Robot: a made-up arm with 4 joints.
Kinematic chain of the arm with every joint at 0, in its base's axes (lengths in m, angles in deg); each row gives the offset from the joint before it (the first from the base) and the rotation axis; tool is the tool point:
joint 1: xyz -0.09 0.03 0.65 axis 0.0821 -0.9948 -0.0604
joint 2: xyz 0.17 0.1 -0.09 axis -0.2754 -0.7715 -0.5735
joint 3: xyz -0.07 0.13 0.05 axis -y
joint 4: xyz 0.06 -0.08 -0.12 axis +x
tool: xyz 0 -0.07 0.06
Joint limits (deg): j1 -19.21..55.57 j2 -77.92..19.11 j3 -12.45..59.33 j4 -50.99..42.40
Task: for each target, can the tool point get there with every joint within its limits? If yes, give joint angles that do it. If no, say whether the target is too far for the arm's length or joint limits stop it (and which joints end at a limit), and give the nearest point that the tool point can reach.
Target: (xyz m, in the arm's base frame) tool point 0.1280 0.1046 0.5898
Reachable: yes | joints 16.31 -42.31 22.14 22.15
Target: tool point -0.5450 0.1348 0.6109
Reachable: no: joint limits stop it (at a limit: joint 1, joint 3, joint 4) | nearest point -0.0390 0.0709 0.4827 | short by 0.526 m
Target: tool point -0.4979 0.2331 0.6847
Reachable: no: joint limits stop it (at a limit: joint 1, joint 3) | nearest point 0.0035 0.1694 0.7738 | short by 0.513 m
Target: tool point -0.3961 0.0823 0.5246
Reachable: no: joint limits stop it (at a limit: joint 1, joint 3, joint 4) | nearest point -0.0393 0.0723 0.4805 | short by 0.360 m
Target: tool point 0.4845 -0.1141 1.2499
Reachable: no: too far | nearest point 0.1319 0.0928 0.8148 | short by 0.597 m
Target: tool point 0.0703 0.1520 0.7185
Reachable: yes | joints 31.58 -1.23 35.68 -36.19
